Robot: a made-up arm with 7 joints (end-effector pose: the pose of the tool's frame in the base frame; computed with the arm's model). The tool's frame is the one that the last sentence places. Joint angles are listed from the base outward.
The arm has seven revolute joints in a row. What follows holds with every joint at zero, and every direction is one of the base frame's. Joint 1 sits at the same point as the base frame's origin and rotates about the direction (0, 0.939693, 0.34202). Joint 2 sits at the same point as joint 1 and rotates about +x. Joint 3 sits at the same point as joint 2 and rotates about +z. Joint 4 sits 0.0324 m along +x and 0.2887 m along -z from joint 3 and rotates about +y. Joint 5 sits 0.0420 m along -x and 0.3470 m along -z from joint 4 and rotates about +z. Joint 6 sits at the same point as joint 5 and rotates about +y. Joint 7 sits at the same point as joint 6 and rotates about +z. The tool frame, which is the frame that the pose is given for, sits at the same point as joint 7; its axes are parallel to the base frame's.
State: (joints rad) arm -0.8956 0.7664 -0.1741 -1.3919 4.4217 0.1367 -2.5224
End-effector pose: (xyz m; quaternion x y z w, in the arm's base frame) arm 0.5252 0.0804 0.0737 -0.5491 -0.7229 0.1481 0.3924
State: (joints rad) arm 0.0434 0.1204 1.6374 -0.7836 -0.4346 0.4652 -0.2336
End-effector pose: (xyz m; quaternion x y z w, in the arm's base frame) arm -0.0427 0.3126 -0.5292 0.2602 -0.0009 0.4896 0.8322
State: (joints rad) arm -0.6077 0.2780 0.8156 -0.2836 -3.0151 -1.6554 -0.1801
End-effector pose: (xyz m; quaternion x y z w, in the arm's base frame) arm 0.4137 0.1854 -0.4515 -0.2752 -0.2805 -0.9011 0.1834
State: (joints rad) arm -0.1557 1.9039 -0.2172 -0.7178 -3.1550 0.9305 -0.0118
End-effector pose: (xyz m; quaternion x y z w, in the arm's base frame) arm 0.2300 0.5500 0.1755 -0.4003 -0.5410 0.4084 0.6167
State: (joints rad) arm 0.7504 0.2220 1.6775 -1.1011 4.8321 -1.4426 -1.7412
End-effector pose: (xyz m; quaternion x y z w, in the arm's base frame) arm -0.3797 0.3637 -0.2474 0.4556 0.1897 -0.8527 0.1715
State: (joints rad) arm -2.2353 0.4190 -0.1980 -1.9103 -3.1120 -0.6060 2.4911
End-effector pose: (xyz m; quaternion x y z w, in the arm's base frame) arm -0.0548 -0.1994 0.3769 -0.3317 0.8870 0.1743 0.2699
